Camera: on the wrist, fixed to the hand. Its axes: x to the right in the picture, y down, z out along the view.
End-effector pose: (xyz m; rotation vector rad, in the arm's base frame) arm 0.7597 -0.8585 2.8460 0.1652 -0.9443 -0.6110
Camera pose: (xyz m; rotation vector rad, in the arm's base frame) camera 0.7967 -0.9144 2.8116 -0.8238 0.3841 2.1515
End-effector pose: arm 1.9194 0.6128 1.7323 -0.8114 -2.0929 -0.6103
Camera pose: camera 1.9054 0.5537 1.7769 -1.7496 1.0207 0.7864
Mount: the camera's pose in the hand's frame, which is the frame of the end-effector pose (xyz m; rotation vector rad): 0.0228 -0.0438 -0.0569 -0.0969 -0.8605 -3.0039
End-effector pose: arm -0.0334 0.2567 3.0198 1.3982 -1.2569 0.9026
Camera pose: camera 0.0188 0.3047 3.0452 1.6220 1.1020 -1.7996
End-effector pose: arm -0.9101 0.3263 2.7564 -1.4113 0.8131 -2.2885
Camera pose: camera -0.9704 0.3648 2.7800 1.1203 1.0985 0.0445
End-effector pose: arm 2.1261 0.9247 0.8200 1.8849 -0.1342 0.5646
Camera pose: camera 2.1436 0.9971 0.8085 0.2986 1.6562 -2.0487
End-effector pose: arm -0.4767 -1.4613 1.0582 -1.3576 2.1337 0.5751
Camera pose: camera -0.4567 -1.5292 1.0840 -1.7995 -1.4084 -0.2396
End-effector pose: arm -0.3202 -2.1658 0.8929 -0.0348 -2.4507 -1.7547
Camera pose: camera -0.3418 -2.2350 0.8724 -1.3340 0.0363 0.1891
